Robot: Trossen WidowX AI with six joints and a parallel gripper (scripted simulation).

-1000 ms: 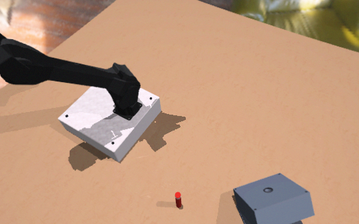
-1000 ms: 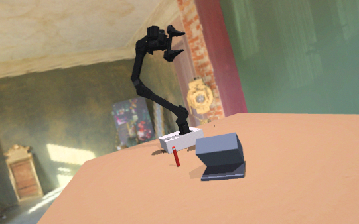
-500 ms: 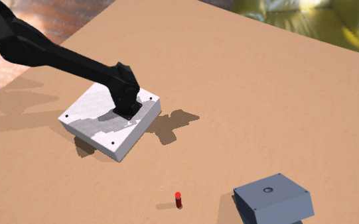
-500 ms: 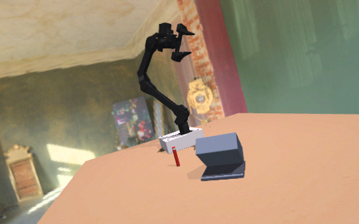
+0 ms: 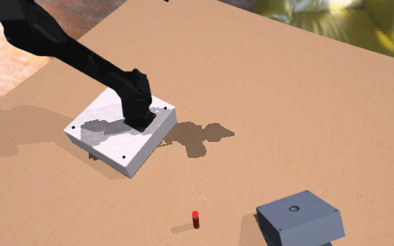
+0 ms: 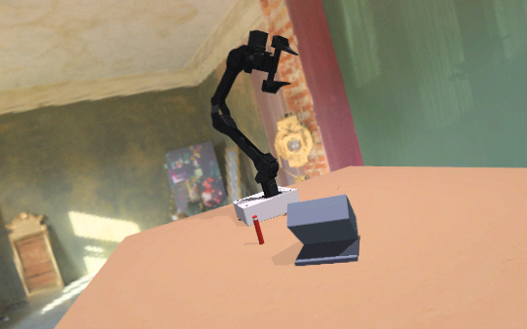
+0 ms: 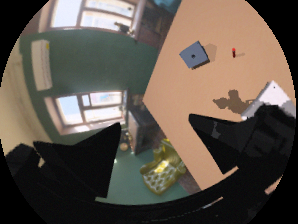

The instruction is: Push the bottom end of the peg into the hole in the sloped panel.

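The red round peg is 8 cm ahead of my gripper tip, 26 cm to the right of it and 42 cm below it. Round my gripper tip: grey panel block 26 cm ahead, 16 cm to the right, 41 cm below.
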